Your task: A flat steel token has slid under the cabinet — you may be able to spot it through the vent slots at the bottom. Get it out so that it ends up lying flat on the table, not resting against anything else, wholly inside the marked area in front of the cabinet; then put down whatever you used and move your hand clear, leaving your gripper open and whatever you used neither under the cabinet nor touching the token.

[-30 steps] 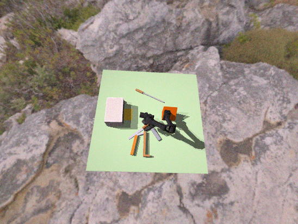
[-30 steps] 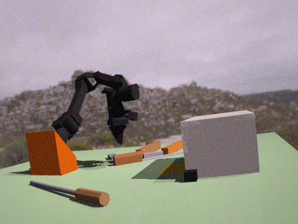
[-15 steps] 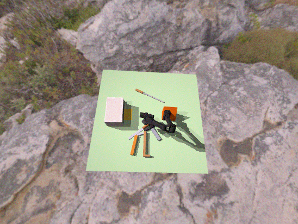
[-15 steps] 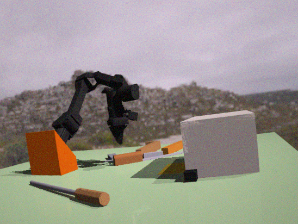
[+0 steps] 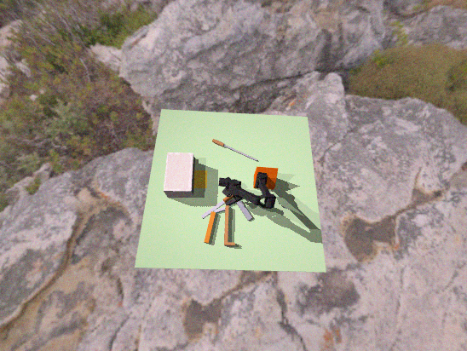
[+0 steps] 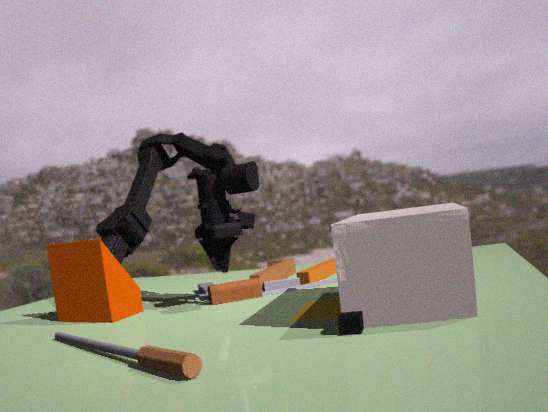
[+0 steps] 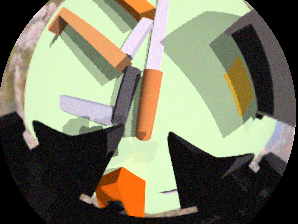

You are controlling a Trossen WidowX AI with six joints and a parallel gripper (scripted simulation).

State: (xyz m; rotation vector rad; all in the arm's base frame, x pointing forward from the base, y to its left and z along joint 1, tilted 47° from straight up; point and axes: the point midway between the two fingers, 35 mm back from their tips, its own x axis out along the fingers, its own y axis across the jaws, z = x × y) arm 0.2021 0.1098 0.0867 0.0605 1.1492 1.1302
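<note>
Now: the grey bar 100 mm behind my gripper tip, 110 mm to the left of it and 60 mm below it. From my gripper tip the other things lie so: grey token: 420 mm ahead, 60 mm to the right, 60 mm below; then orange bar: 130 mm ahead, 260 mm to the left, 50 mm below.
</note>
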